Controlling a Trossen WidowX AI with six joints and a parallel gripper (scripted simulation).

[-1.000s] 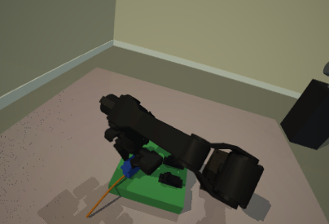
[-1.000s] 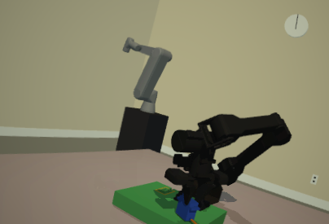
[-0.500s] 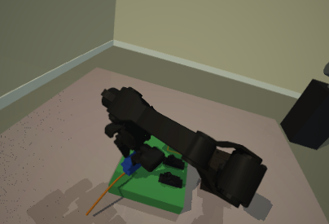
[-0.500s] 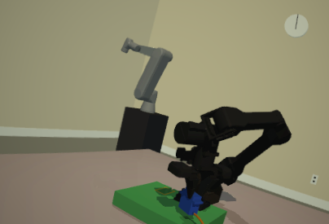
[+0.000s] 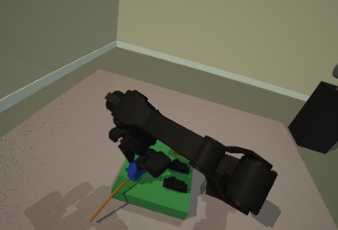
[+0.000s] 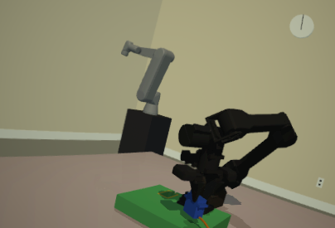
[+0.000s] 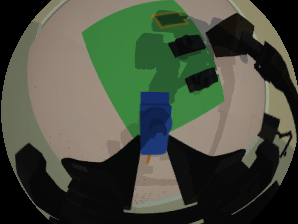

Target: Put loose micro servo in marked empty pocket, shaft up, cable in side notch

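Now: gripper tip 20 mm past the green deck, 100 mm to the left of it and 100 mm above it.
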